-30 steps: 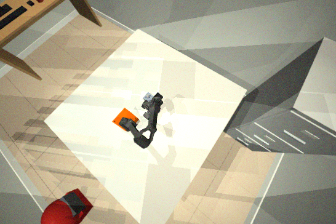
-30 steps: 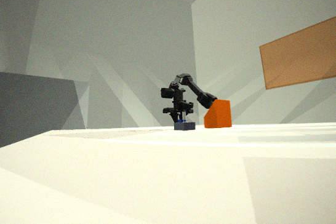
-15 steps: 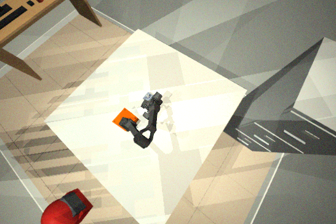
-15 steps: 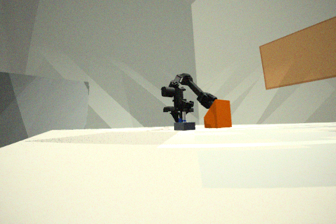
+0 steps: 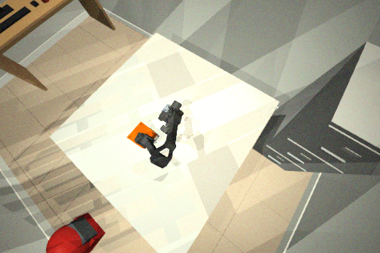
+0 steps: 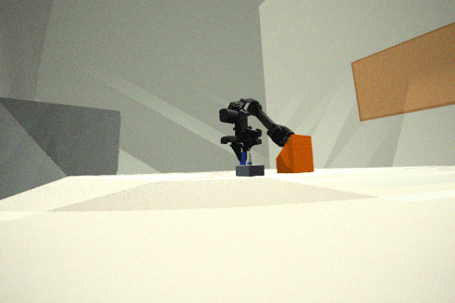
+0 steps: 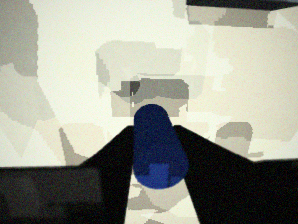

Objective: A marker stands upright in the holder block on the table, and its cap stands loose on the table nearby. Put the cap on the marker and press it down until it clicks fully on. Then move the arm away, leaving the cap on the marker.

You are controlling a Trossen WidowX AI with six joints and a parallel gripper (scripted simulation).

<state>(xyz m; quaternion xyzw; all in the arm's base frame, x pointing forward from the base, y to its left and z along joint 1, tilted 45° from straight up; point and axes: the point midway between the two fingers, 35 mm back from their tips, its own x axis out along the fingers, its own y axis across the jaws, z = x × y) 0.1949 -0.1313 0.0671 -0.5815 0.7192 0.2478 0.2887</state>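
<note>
The holder block is 11 cm to the left of my gripper tip, 8 cm ahead of it and 4 cm below it. Round my gripper tip: blue cap 1 cm above.
</note>
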